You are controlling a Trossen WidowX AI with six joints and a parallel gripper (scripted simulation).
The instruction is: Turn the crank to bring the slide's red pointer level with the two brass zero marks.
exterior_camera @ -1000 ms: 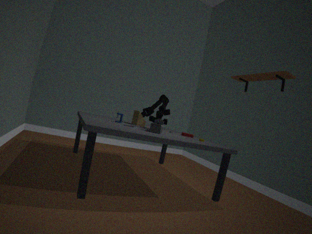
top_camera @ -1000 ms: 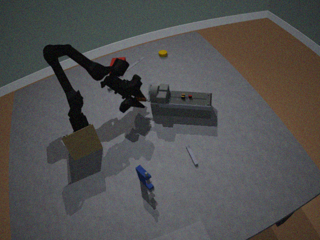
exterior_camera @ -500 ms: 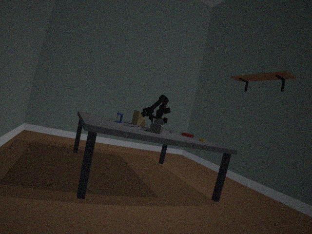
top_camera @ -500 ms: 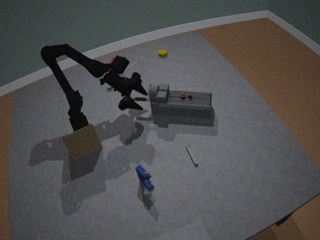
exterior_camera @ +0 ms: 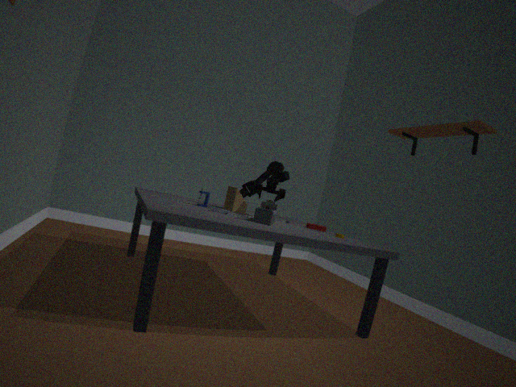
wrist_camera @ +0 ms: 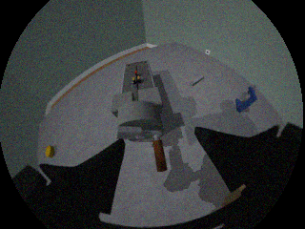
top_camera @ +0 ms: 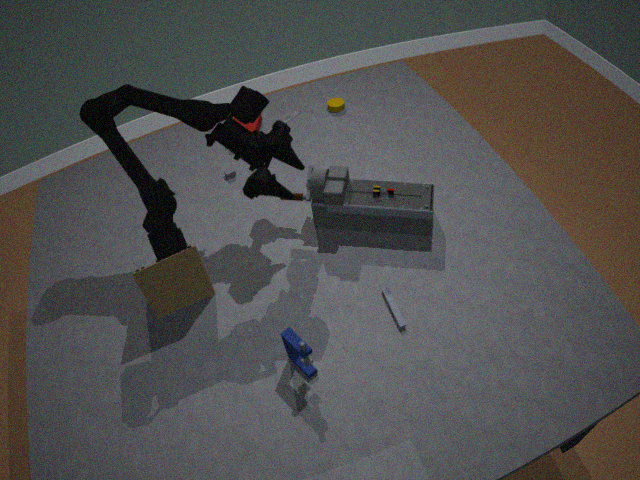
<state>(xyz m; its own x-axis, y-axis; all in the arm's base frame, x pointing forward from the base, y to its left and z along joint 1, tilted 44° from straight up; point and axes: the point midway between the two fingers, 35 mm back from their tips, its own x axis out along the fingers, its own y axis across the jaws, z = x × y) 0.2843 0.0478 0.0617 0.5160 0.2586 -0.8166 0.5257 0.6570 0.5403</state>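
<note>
Now: gripper tip 4 cm above the brown crank handle, 2 cm past it and 1 cm to the right of it. Also, from my gripper tip: grey bar (30 cm to the right, 11 cm below, 8 cm ahead); red pointer (18 cm ahead, 7 cm to the right, 4 cm below); small grey block (25 cm to the left, 12 cm behind, 11 cm below).
</note>
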